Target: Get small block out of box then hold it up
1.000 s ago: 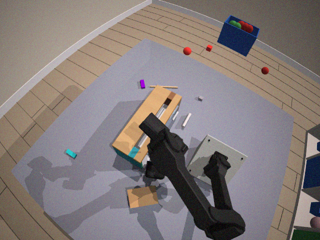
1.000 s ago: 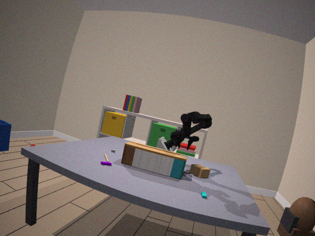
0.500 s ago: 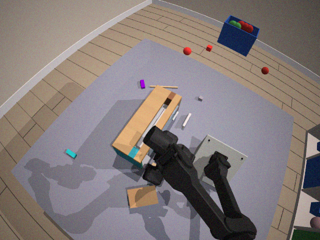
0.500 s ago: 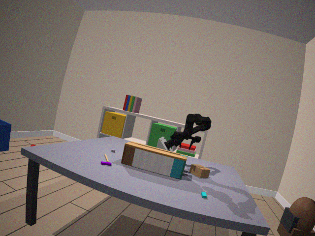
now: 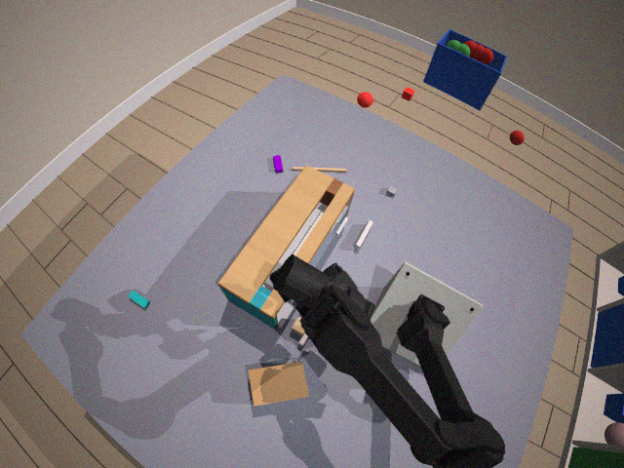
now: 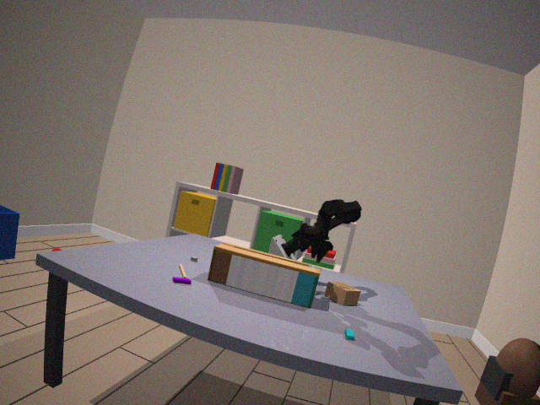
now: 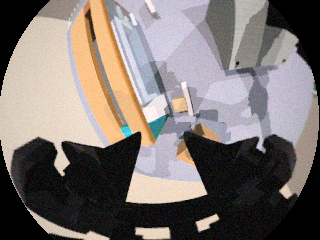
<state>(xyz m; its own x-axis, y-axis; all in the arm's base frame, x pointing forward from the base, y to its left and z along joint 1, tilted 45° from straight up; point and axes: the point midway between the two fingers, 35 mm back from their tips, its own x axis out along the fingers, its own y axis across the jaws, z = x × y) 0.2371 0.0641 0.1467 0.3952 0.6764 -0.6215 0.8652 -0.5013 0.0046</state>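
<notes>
The small tan block lies 20 mm behind my gripper tip and 130 mm below it. From my gripper tip the other things lie so: long box: 70 mm ahead, 160 mm to the right, 80 mm below; tan box: 40 mm behind, 140 mm to the left, 110 mm below; cyan block: 380 mm ahead, 170 mm to the left, 140 mm below.
</notes>
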